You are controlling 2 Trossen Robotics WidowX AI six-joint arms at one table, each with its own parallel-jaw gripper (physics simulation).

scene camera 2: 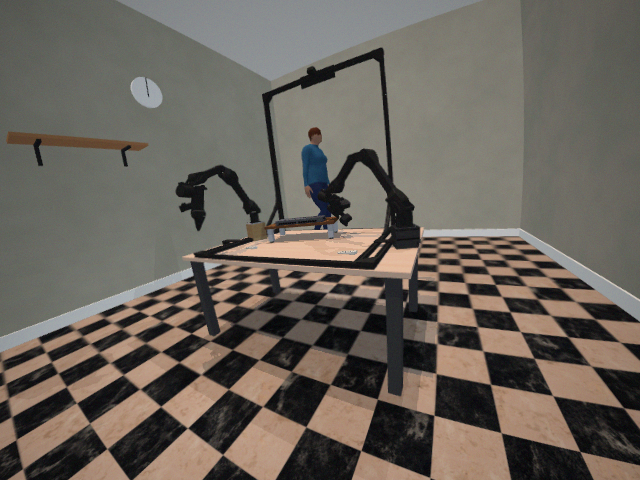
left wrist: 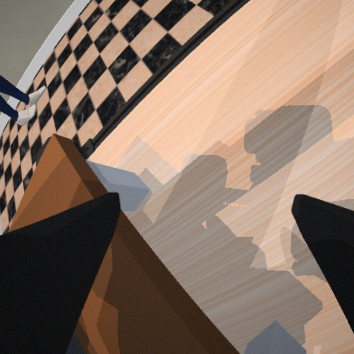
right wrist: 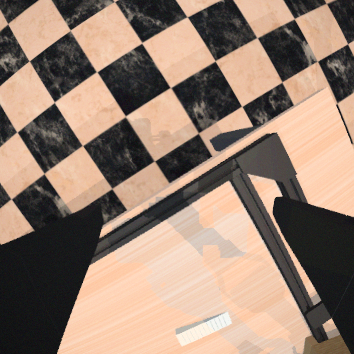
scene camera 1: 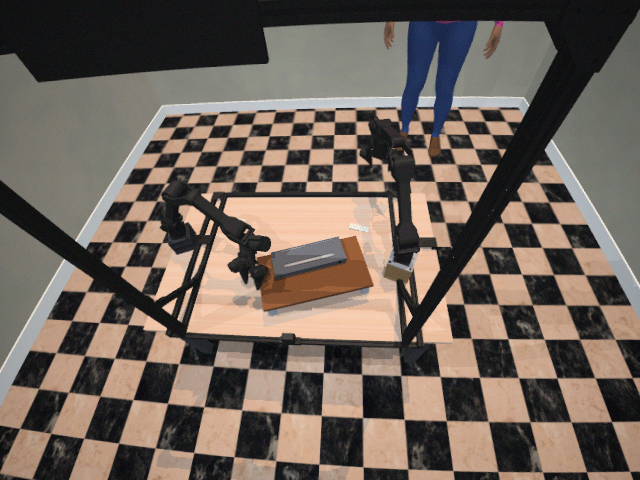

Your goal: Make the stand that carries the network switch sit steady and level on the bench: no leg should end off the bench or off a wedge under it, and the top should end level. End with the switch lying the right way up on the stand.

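Frame: origin at the left arm's base, x ahead, y left, z up, level; millimetres.
Seen in the pictures: left gripper, fingertip midpoint: [left wrist: 207, 201] [scene camera 1: 252, 287]; right gripper, fingertip midpoint: [scene camera 2: 197, 230] [right wrist: 189, 209] [scene camera 1: 380, 168]; left arm's base at its link origin: [scene camera 2: 404, 226] [scene camera 1: 178, 233]; right arm's base at its link origin: [scene camera 2: 255, 222] [scene camera 1: 403, 257].
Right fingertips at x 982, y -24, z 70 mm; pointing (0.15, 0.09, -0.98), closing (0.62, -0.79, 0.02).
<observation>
Pixels of each thing's top centre, then the offset from my right fingertips to it. Level surfaces: height alone.
- brown board at its top centre: [scene camera 1: 312, 270] [scene camera 2: 303, 221] dy -382, dx -462, dz -56 mm
- grey switch at its top centre: [scene camera 1: 307, 255] [scene camera 2: 300, 218] dy -325, dx -462, dz -28 mm
- white ribbed wedge at its top centre: [right wrist: 204, 332] [scene camera 1: 359, 226] [scene camera 2: 250, 246] dy -187, dx -179, dz -144 mm
- bench at its surface level: dz -157 mm
The stand, a brown board [scene camera 1: 320, 290] [scene camera 2: 297, 224] [left wrist: 50, 182] on grey-blue legs [scene camera 2: 330, 230] [left wrist: 122, 184], stands at mid-bench, turned askew. In scene camera 2 its top looks lower toward the picture's left. The grey switch [scene camera 1: 310, 258] [scene camera 2: 302, 220] lies on it along one long edge; which side is up I cannot tell. A white ribbed wedge [scene camera 1: 358, 227] [scene camera 2: 251, 248] [right wrist: 203, 329] lies apart from the legs; another wedge [scene camera 2: 347, 252] shows in scene camera 2. My left gripper [scene camera 1: 251, 283] [left wrist: 207, 201] is open and empty at the board's end. My right gripper [right wrist: 189, 209] is open and empty, away from the stand.
A tan box [scene camera 1: 397, 270] [scene camera 2: 255, 230] stands by the right arm's base. Black frame rails [scene camera 1: 305, 194] [right wrist: 272, 245] run around the bench [scene camera 1: 330, 328], with uprights beside it. A person [scene camera 1: 439, 67] [scene camera 2: 315, 162] stands beyond the bench.
</observation>
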